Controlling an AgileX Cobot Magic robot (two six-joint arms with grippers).
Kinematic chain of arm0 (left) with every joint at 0, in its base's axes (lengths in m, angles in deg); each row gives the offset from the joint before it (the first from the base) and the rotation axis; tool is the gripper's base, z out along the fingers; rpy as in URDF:
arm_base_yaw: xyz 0 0 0.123 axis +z
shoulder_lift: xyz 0 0 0 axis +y
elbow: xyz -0.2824 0 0.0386 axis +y
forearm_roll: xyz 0.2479 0 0.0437 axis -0.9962 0 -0.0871
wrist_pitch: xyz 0 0 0 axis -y
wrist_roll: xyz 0.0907 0 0.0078 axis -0.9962 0 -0.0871
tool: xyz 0 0 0 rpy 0 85 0
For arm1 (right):
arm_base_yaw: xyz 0 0 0.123 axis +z
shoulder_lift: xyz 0 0 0 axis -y
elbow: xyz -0.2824 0 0.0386 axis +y
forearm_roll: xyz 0.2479 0 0.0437 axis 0.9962 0 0.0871
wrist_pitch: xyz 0 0 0 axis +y
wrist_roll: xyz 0.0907 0 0.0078 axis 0.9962 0 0.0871
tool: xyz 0 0 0 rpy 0 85 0
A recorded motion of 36 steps. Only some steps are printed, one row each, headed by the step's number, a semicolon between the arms.
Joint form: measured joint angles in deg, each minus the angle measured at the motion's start. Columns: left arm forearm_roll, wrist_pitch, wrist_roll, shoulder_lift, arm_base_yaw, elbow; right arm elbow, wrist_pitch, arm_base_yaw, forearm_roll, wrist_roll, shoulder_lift.
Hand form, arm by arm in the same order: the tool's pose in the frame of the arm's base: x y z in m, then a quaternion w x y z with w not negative. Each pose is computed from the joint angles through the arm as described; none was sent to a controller.
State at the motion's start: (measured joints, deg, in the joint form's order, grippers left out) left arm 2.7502 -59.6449 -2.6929 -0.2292 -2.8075 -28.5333; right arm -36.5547 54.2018 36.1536 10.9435 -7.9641 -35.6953
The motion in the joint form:
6: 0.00 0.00 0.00 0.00 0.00 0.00; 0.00 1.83 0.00 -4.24 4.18 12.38
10: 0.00 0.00 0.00 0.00 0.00 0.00; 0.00 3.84 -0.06 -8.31 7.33 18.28
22: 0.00 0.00 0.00 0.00 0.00 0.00; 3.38 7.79 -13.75 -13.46 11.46 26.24
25: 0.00 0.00 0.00 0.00 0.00 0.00; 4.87 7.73 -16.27 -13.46 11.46 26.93
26: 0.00 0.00 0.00 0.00 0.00 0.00; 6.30 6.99 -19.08 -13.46 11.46 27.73
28: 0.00 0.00 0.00 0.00 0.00 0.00; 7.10 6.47 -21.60 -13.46 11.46 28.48
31: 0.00 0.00 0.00 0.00 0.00 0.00; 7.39 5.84 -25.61 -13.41 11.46 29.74
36: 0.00 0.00 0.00 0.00 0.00 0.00; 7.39 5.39 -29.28 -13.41 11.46 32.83
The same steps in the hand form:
6: -0.0047 -0.0035 0.2783 0.53061 0.04136 0.84625 -0.02452; 0.0424 0.0419 0.3141 0.40569 -0.29863 0.84530 0.17806
10: -0.0047 -0.0035 0.2783 0.53061 0.04136 0.84625 -0.02452; 0.0281 0.0249 0.3161 0.44079 -0.27649 0.83788 0.16500
22: -0.0047 -0.0035 0.2783 0.53061 0.04136 0.84625 -0.02452; 0.0135 0.0018 0.2972 0.46780 -0.14437 0.86781 0.08503
25: -0.0047 -0.0035 0.2783 0.53061 0.04136 0.84625 -0.02452; 0.0138 0.0013 0.2900 0.46398 -0.12585 0.87377 0.07357
26: -0.0047 -0.0035 0.2783 0.53061 0.04136 0.84625 -0.02452; 0.0143 0.0007 0.2840 0.46648 -0.10459 0.87611 0.06233
28: -0.0047 -0.0035 0.2783 0.53061 0.04136 0.84625 -0.02452; 0.0139 0.0000 0.2808 0.47130 -0.08522 0.87626 0.05262
31: -0.0047 -0.0035 0.2783 0.53061 0.04136 0.84625 -0.02452; 0.0114 -0.0013 0.2805 0.48496 -0.05403 0.87204 0.03803
36: -0.0047 -0.0035 0.2783 0.53061 0.04136 0.84625 -0.02452; 0.0032 -0.0030 0.2815 0.51258 -0.02513 0.85791 0.02490

